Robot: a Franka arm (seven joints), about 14 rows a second.
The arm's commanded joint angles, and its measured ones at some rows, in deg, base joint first. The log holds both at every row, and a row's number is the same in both.
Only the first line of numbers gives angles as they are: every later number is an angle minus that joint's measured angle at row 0.
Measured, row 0:
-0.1, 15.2, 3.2, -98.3, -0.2, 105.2, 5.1
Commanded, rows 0 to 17:
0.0, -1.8, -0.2, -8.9, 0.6, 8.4, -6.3
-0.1, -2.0, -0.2, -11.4, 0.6, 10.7, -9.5
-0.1, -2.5, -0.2, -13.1, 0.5, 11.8, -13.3
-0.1, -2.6, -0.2, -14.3, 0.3, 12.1, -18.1
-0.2, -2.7, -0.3, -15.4, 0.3, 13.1, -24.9
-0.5, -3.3, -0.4, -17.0, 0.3, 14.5, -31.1
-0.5, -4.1, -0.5, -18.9, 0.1, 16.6, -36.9
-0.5, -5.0, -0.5, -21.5, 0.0, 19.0, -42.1
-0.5, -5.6, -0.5, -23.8, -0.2, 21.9, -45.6
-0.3, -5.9, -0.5, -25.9, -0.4, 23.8, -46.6
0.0, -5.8, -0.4, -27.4, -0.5, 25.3, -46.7
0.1, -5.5, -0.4, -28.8, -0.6, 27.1, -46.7
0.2, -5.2, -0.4, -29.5, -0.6, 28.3, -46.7
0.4, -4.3, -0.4, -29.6, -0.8, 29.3, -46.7
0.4, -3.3, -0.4, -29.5, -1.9, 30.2, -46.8
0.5, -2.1, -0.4, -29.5, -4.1, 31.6, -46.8
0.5, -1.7, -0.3, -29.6, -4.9, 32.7, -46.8
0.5, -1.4, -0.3, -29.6, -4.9, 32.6, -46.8
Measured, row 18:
0.3, -2.2, -0.2, -29.4, -3.8, 31.1, -45.7
